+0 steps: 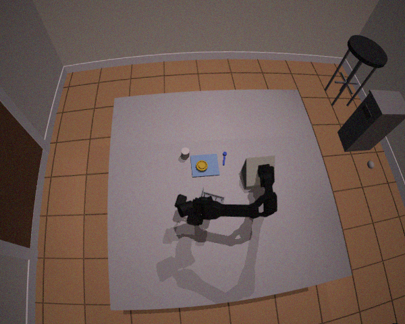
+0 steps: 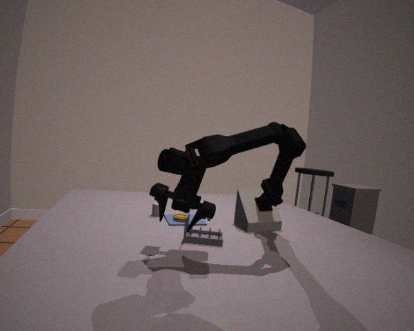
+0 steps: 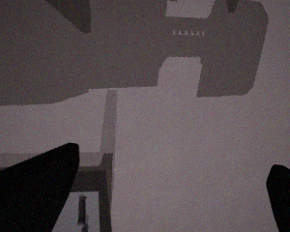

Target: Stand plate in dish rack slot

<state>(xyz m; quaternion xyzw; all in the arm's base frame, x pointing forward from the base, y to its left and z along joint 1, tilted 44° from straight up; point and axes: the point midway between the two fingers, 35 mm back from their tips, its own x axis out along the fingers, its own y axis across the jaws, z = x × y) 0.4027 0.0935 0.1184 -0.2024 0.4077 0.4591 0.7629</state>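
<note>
Now: gripper tip 25 cm to the left of the yellow plate, 10 cm past it and 5 cm above it. The rest, counted from my gripper tip: blue mat: 26 cm to the right, 12 cm behind, 7 cm below; then grey dish rack: 12 cm behind, 5 cm to the right, 4 cm below; then white cup: 34 cm to the right, 4 cm below, 2 cm behind.
</note>
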